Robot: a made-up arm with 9 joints.
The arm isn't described. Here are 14 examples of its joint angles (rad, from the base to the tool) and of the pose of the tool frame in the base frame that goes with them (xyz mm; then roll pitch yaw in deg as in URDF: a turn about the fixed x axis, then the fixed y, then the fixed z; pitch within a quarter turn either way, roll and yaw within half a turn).
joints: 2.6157 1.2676 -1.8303 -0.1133 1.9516 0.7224 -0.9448 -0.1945 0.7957
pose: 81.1 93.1 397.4 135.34 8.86 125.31
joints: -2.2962 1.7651 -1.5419 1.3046 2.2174 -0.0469 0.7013 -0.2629 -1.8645
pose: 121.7 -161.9 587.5 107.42 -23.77 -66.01
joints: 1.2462 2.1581 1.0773 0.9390 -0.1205 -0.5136 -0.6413 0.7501 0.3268
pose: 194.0 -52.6 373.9 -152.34 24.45 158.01
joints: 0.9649 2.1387 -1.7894 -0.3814 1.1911 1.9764 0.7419 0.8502 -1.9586
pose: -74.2 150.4 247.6 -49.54 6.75 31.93
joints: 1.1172 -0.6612 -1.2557 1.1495 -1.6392 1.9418 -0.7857 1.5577 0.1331
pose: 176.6 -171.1 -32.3 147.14 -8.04 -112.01
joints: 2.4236 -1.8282 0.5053 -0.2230 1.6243 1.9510 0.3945 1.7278 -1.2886
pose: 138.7 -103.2 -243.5 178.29 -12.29 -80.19
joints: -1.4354 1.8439 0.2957 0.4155 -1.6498 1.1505 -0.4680 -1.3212 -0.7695
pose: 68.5 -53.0 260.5 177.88 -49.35 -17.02
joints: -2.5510 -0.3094 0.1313 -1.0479 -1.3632 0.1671 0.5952 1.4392 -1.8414
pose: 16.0 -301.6 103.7 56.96 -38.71 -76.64
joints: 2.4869 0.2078 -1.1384 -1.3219 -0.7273 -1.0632 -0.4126 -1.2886 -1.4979
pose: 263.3 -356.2 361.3 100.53 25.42 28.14
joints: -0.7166 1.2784 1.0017 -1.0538 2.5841 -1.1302 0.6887 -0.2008 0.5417
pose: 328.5 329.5 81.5 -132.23 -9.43 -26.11
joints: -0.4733 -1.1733 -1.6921 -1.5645 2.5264 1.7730 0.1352 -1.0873 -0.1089
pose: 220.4 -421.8 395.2 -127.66 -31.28 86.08
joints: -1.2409 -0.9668 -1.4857 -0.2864 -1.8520 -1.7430 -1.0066 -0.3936 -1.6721
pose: -4.9 -79.8 766.0 -55.64 -65.95 106.11
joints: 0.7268 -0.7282 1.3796 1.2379 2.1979 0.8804 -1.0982 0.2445 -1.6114
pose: 487.2 -187.0 559.9 -159.39 -71.99 -8.03
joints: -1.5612 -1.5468 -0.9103 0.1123 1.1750 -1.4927 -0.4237 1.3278 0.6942
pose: -460.8 -253.9 419.7 150.31 -56.79 84.29
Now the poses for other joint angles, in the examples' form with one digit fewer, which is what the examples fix.
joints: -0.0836 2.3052 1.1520 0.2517 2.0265 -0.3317 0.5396 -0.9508 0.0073
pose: 534 313 203 -124.8 34.5 -104.9
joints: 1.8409 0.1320 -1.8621 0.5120 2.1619 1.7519 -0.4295 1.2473 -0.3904
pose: 106 -159 300 59.0 -9.1 174.7
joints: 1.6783 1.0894 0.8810 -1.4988 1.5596 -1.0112 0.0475 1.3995 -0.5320
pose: -370 124 57 -13.7 23.6 -123.5
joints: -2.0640 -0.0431 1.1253 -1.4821 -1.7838 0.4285 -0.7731 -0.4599 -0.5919
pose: 46 -689 365 -155.6 -70.9 -126.7
